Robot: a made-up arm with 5 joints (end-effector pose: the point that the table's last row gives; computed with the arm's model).
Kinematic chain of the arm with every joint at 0, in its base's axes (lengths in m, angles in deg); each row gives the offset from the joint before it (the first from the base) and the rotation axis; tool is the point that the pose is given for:
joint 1: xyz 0 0 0.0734 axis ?
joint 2: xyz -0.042 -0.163 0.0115 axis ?
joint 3: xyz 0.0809 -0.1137 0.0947 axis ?
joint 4: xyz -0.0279 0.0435 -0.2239 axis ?
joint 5: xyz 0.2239 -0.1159 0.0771 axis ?
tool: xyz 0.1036 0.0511 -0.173
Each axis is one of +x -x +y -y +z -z.
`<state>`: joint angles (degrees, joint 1 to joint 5).
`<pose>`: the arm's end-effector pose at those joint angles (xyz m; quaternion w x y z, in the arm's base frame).
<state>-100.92 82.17 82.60 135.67 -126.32</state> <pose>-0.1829 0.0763 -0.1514 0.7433 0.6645 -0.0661 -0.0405</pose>
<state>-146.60 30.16 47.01 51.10 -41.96</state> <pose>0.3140 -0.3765 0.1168 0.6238 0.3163 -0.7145 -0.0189</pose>
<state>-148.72 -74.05 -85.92 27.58 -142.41</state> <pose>-0.2834 0.1673 0.1164 0.6304 0.7666 0.1177 0.0319</pose>
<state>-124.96 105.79 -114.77 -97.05 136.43</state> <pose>-0.3314 -0.4890 -0.1445 0.5505 -0.2430 0.4687 0.6467</pose>
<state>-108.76 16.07 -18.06 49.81 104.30</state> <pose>0.2066 -0.5929 0.1215 0.0035 0.8852 -0.1014 -0.4540</pose>
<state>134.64 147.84 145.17 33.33 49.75</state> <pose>0.2340 0.2879 -0.0854 0.7931 0.0523 -0.1920 0.5757</pose>
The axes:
joint 1: +y
joint 2: -z
joint 3: +y
joint 4: -z
joint 5: -z

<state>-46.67 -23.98 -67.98 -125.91 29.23</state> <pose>0.1971 0.2231 0.0892 0.1985 -0.5896 -0.5760 0.5302</pose>
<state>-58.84 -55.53 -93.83 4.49 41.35</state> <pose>-0.1682 0.0135 0.6107 0.3656 0.4638 -0.7374 0.3278</pose>
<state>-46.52 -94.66 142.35 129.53 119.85</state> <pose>-0.3892 0.0018 0.4908 0.3053 -0.0036 0.8890 0.3412</pose>
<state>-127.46 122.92 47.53 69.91 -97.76</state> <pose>0.1835 0.0858 0.0238 0.3647 0.7780 -0.5091 0.0509</pose>
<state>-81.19 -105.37 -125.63 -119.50 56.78</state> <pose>-0.3258 0.1066 -0.3056 0.5032 0.0500 0.6600 -0.5555</pose>
